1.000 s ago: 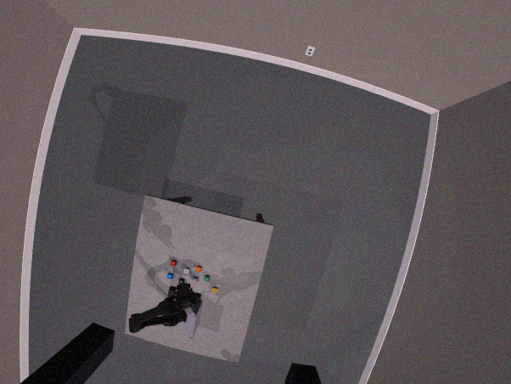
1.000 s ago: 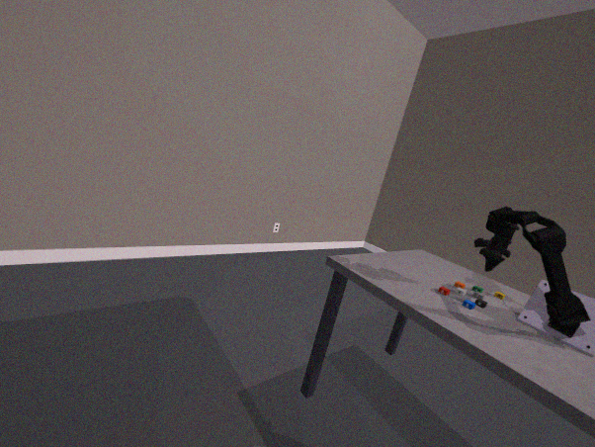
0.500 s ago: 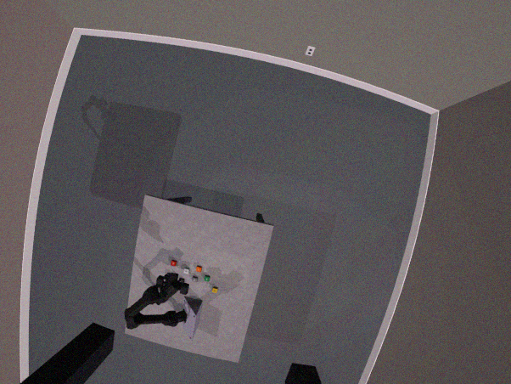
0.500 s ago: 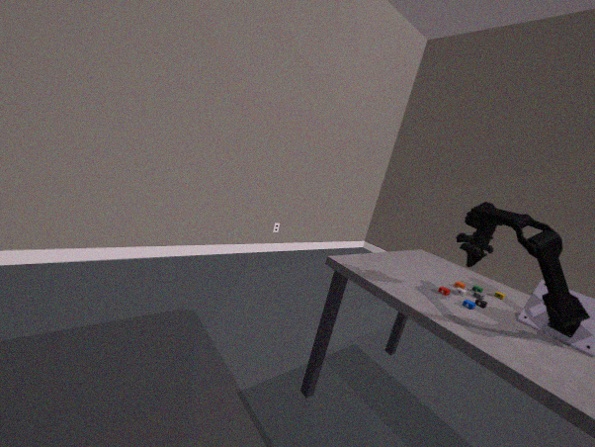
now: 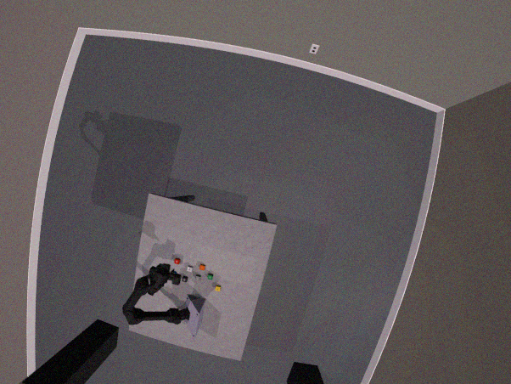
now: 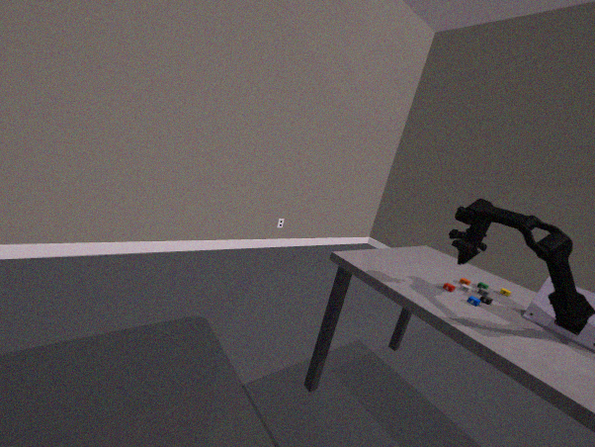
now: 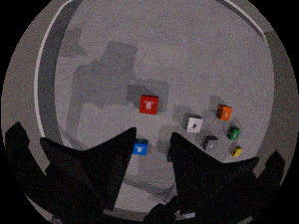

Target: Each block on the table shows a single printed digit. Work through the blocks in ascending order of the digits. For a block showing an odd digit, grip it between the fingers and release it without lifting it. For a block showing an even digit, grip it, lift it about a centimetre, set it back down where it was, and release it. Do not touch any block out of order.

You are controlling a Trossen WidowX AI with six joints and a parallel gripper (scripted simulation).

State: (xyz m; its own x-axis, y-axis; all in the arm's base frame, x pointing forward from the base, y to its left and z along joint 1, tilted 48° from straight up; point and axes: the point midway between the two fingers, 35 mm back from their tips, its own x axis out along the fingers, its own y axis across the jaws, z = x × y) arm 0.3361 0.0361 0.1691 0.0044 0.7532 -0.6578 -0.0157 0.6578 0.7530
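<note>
Now: the red block 11 cm below my gripper tip and 1 cm to the left of it. Round my gripper tip: blue block 11 cm below, 10 cm behind, 2 cm to the left; then dark block 11 cm below, 11 cm behind, 7 cm to the right; then orange block 17 cm to the right, 11 cm below, 1 cm ahead.
</note>
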